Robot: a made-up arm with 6 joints.
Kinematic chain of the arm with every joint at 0, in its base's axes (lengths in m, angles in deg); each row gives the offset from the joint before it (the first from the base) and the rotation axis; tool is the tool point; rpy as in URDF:
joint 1: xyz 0 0 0.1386 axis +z
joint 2: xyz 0 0 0 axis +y
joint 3: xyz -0.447 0 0.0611 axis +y
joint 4: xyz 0.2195 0 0.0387 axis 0.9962 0 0.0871
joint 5: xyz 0 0 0 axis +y
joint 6: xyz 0.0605 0 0.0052 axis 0.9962 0 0.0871
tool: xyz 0 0 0 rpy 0 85 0
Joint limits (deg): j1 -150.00..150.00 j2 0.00..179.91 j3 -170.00..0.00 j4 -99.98..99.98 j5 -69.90..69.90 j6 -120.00..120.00
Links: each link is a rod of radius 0.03 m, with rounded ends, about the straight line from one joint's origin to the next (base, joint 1, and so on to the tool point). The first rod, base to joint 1, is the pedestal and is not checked.
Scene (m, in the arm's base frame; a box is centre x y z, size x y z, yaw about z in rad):
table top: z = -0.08
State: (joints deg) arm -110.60 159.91 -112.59 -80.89 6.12 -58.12
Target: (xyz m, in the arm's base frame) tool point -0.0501 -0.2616 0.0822
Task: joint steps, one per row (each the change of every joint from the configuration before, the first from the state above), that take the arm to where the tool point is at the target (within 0.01 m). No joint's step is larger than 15 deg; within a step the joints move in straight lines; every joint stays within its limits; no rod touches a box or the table.
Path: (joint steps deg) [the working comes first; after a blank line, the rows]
Joints at the target: -99.38 147.73 -18.41 -78.60 6.46 -58.12
Straight joint move there: clear.

1: 1.60 -1.74 13.45 0.33 0.05 0.00
2: 1.61 -1.74 13.46 0.33 0.05 0.00
3: 1.60 -1.74 13.45 0.32 0.05 0.00
4: 1.60 -1.74 13.46 0.33 0.04 0.00
5: 1.60 -1.74 13.45 0.33 0.05 0.00
6: 1.61 -1.74 13.46 0.33 0.05 0.00
7: 1.60 -1.74 13.45 0.32 0.05 0.00

